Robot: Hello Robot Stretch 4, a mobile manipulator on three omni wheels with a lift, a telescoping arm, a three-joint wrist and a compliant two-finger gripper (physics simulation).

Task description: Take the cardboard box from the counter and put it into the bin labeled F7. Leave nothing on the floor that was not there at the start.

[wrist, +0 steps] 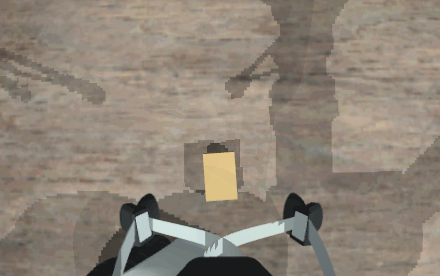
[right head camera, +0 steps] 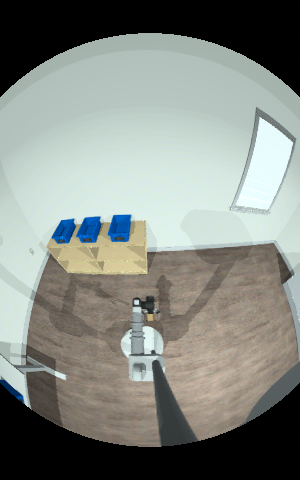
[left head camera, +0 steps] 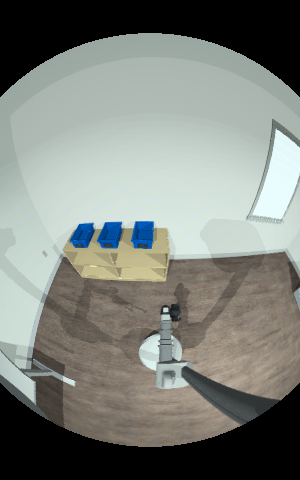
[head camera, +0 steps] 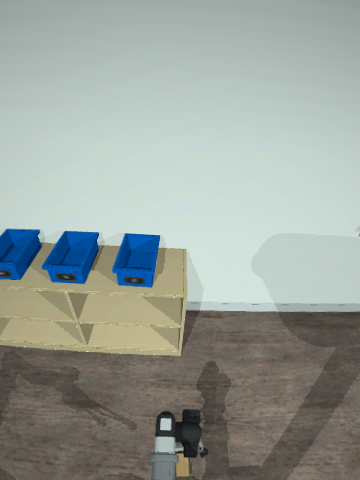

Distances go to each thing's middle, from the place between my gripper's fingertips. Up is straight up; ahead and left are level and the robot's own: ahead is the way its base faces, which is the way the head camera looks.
Now: hand 29 cm above the cardboard box (wrist: 219, 168).
